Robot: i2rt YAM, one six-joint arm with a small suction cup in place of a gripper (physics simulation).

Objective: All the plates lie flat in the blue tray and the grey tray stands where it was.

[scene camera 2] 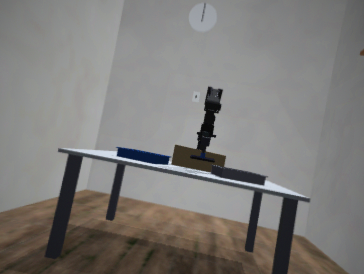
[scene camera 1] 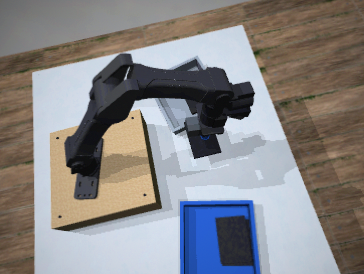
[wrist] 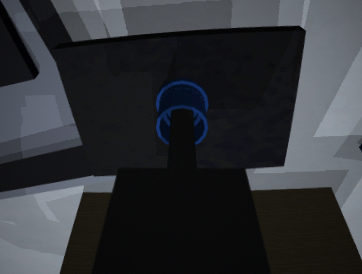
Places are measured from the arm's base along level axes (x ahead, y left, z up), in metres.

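Where they show: end effector, tool point: (scene camera 2: 202, 159) (scene camera 1: 204, 137) (wrist: 182, 94); arm's base, origin of the base link: (scene camera 2: 200, 152) (scene camera 1: 89, 167).
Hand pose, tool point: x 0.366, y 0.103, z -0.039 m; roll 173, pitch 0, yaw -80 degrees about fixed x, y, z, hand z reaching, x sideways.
Each offset is from my tool point to the top centre of the thing. Level surfaces: height alone.
My suction cup (scene camera 1: 205, 136) (scene camera 2: 203, 155) (wrist: 182, 107) is on the upper face of a black plate {0.007 m back, 0.002 m right, 0.017 m up} (scene camera 1: 206, 150) (scene camera 2: 194, 157) (wrist: 110, 100), which hangs roughly level above the table beside the grey tray. The grey tray {0.061 m back, 0.191 m left, 0.020 m down} (scene camera 1: 167, 117) (scene camera 2: 242, 176) is partly hidden behind my arm in scene camera 1. Another dark plate {0.022 m back, 0.197 m left, 0.056 m down} (scene camera 1: 193, 106) shows partly inside it. The blue tray {0.027 m ahead, 0.330 m right, 0.020 m down} (scene camera 1: 217, 202) (scene camera 2: 142, 155) stands at the lower middle of scene camera 1. A black plate {0.074 m ahead, 0.318 m right, 0.046 m down} (scene camera 1: 233, 241) lies flat in it; a thin dark edge beside it may be a second plate.
The arm's base stands on a wooden block (scene camera 1: 125, 175) (scene camera 2: 182, 156) (wrist: 300, 225), left of both trays in scene camera 1. Both trays and the block stand on the white table {0.069 m down} (scene camera 1: 290, 215). The wooden floor (scene camera 1: 325, 120) shows beyond the table's edge.
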